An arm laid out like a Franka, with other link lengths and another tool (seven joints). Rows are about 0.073 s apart.
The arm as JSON. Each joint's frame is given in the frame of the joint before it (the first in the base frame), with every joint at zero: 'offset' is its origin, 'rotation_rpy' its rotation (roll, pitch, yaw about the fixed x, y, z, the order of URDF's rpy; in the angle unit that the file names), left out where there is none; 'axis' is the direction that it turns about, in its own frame. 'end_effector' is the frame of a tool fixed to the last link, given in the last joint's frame.
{
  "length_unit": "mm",
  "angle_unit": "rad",
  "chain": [
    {
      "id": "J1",
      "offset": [
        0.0,
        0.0,
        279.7
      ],
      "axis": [
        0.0,
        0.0,
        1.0
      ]
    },
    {
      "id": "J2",
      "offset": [
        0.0,
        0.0,
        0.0
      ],
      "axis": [
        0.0,
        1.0,
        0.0
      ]
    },
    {
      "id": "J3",
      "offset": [
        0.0,
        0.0,
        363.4
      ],
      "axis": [
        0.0,
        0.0,
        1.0
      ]
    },
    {
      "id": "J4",
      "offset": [
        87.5,
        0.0,
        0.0
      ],
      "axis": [
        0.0,
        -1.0,
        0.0
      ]
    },
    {
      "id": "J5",
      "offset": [
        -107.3,
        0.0,
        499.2
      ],
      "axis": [
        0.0,
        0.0,
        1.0
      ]
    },
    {
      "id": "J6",
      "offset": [
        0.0,
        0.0,
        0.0
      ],
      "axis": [
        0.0,
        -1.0,
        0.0
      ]
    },
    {
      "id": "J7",
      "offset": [
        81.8,
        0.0,
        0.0
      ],
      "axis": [
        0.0,
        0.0,
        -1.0
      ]
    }
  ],
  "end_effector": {
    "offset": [
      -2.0,
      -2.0,
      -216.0
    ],
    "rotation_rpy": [
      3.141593,
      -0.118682,
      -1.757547
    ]
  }
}
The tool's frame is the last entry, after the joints.
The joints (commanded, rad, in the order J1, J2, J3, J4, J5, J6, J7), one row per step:
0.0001, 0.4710, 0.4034, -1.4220, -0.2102, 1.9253, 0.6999
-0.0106, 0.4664, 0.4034, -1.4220, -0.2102, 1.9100, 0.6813
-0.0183, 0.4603, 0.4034, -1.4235, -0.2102, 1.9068, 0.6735
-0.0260, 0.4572, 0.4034, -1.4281, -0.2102, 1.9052, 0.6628
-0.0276, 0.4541, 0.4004, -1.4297, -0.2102, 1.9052, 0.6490
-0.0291, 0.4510, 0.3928, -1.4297, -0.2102, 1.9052, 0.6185
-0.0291, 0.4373, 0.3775, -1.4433, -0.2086, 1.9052, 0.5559
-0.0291, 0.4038, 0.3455, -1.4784, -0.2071, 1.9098, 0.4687
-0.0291, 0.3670, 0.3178, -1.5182, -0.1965, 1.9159, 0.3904
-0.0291, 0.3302, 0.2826, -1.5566, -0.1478, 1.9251, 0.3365
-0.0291, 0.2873, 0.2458, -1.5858, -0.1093, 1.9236, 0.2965
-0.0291, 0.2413, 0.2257, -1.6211, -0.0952, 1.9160, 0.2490
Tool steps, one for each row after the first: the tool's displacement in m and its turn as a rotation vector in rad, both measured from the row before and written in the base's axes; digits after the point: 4 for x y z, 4 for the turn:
-0.0004, -0.0099, 0.0022, -0.0075, 0.0093, 0.0075
0.0006, -0.0064, 0.0037, -0.0024, -0.0018, 0.0003
0.0002, -0.0062, -0.0004, -0.0029, 0.0027, 0.0037
0.0005, -0.0034, 0.0012, -0.0028, -0.0015, 0.0098
0.0018, -0.0066, 0.0016, -0.0054, -0.0028, 0.0221
-0.0012, -0.0104, 0.0012, -0.0140, 0.0007, 0.0504
-0.0039, -0.0218, 0.0031, -0.0274, -0.0010, 0.0626
-0.0069, -0.0176, 0.0035, -0.0162, 0.0028, 0.0546
-0.0073, -0.0168, 0.0038, 0.0211, 0.0073, 0.0108
-0.0072, -0.0204, 0.0133, 0.0138, -0.0026, -0.0042
-0.0120, -0.0129, 0.0123, -0.0052, 0.0001, 0.0258

